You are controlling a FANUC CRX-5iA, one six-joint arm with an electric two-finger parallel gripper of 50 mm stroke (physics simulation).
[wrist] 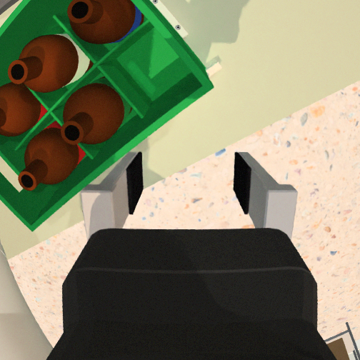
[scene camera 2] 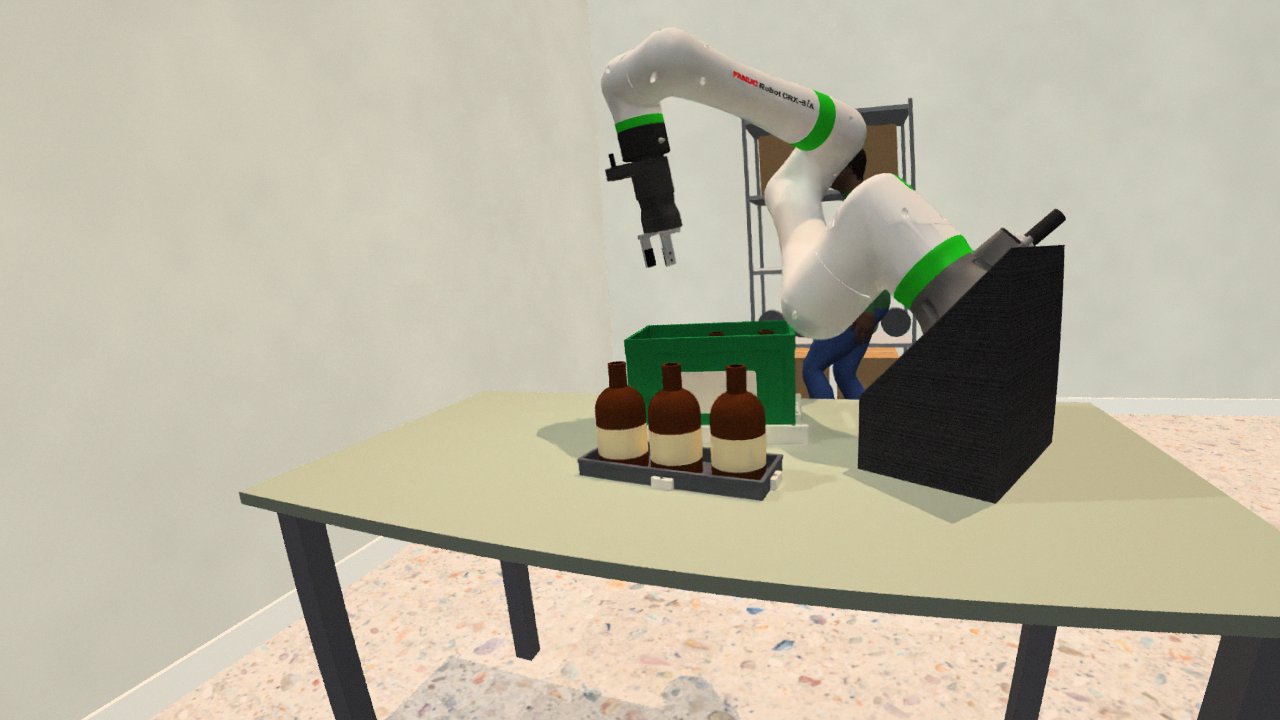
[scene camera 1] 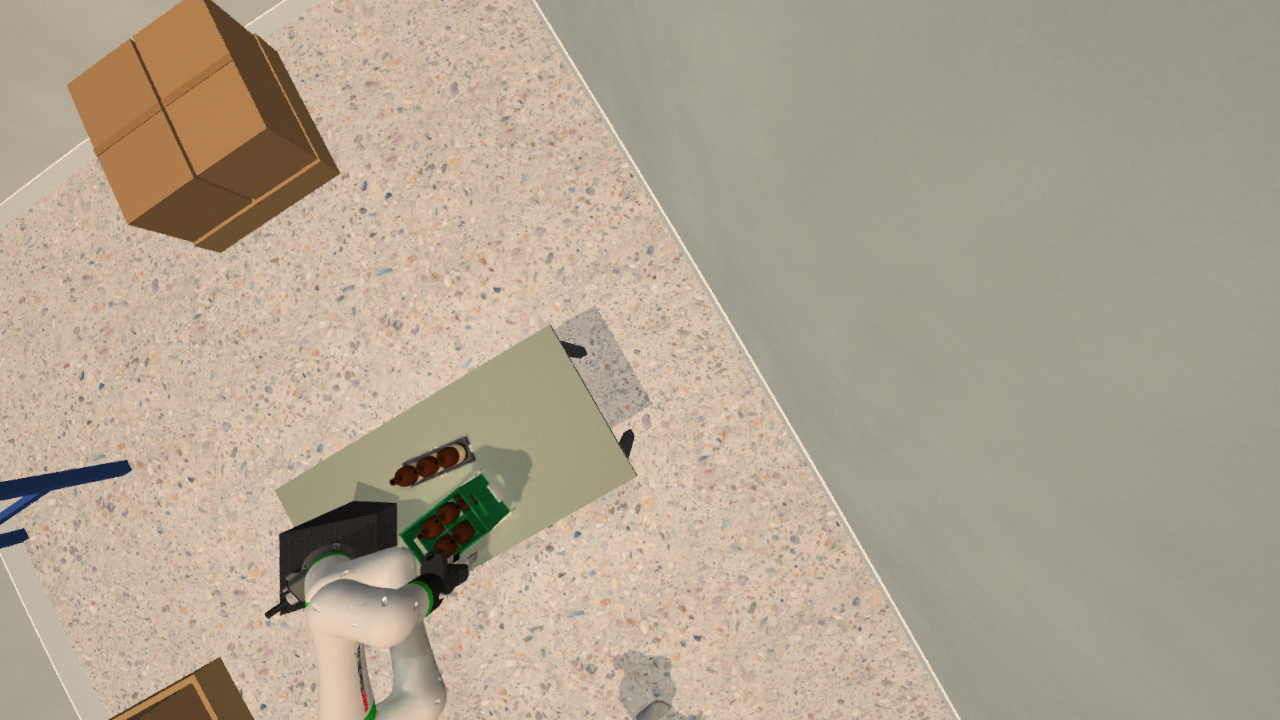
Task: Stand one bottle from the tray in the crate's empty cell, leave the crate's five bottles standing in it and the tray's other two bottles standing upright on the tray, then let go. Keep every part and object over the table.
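Places are measured from the arm's base along level axes (x back, y left, z down), in metres.
Where they show: gripper, fingertip midpoint: [scene camera 2: 660, 265] [scene camera 1: 467, 555]; arm's base, link origin: [scene camera 2: 972, 313] [scene camera 1: 329, 564].
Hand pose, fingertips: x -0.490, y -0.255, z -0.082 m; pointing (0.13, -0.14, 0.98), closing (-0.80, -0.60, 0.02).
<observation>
Each offset is from my fingertips to the centre of the thing. "*": to the spot under its first point. Level surfaces: height alone.
Three brown bottles, the left [scene camera 2: 621, 420], middle [scene camera 2: 674, 425] and right [scene camera 2: 737, 429], stand upright in a row on the dark tray {* dz +0.274, dx +0.135, dy +0.399 m} [scene camera 2: 716, 484]. The green crate {dz +0.202, dx +0.105, dy +0.100 m} [scene camera 1: 503, 512] [scene camera 2: 778, 385] [wrist: 172, 111] stands beside the tray. In the wrist view several brown bottles, such as one bottle [wrist: 95, 112] and another bottle [wrist: 52, 62], stand in its cells; the cell at its right corner is empty. My gripper [scene camera 2: 659, 261] [wrist: 187, 170] is open with nothing between its fingers. It hangs high above crate height, beside the crate's long side in the wrist view.
The black wedge-shaped arm base [scene camera 1: 358, 528] [scene camera 2: 957, 385] stands on the table {dz +0.289 m} [scene camera 1: 537, 385] [scene camera 2: 447, 501] near the crate. The table's edge runs below the gripper in the wrist view. A person [scene camera 2: 832, 358] and a shelf unit [scene camera 2: 750, 223] are behind the arm. Large cartons [scene camera 1: 179, 116] stand on the floor.
</observation>
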